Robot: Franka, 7 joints.
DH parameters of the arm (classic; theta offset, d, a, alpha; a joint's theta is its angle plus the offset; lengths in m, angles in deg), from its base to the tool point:
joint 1: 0 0.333 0 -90
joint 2: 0 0 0 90
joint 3: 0 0.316 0.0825 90
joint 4: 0 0 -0.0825 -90
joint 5: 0 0.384 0 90
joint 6: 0 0 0.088 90
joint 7: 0 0.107 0 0
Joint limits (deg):
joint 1: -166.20..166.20
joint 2: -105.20..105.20
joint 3: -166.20..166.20
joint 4: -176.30..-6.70
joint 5: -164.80..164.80
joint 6: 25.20..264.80
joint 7: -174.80..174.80
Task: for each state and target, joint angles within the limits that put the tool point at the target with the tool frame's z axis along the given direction. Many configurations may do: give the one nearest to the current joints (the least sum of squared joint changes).
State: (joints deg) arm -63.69 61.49 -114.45 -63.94 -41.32 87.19 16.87
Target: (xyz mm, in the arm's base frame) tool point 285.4 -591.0 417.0 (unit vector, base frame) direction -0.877 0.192 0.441
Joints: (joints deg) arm -12.11 83.40 -86.32 -74.87 -33.95 75.12 16.87
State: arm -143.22 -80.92 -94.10 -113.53 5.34 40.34 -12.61
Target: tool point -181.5 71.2 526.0 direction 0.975 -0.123 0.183
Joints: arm -125.19 -71.08 -64.11 -147.95 45.74 33.97 -12.61
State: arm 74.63 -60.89 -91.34 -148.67 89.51 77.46 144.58
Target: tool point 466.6 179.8 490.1 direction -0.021 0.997 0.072
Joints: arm 83.91 -26.18 -64.34 -130.75 83.78 117.25 144.58
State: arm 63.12 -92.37 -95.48 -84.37 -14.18 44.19 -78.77
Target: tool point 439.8 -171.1 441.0 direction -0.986 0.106 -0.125
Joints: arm 108.26 -104.76 -68.56 -92.75 16.43 25.20 -78.77
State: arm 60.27 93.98 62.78 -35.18 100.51 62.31 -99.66
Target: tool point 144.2 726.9 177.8 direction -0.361 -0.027 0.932
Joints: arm 57.36 99.82 52.72 -33.85 92.88 61.37 -99.66
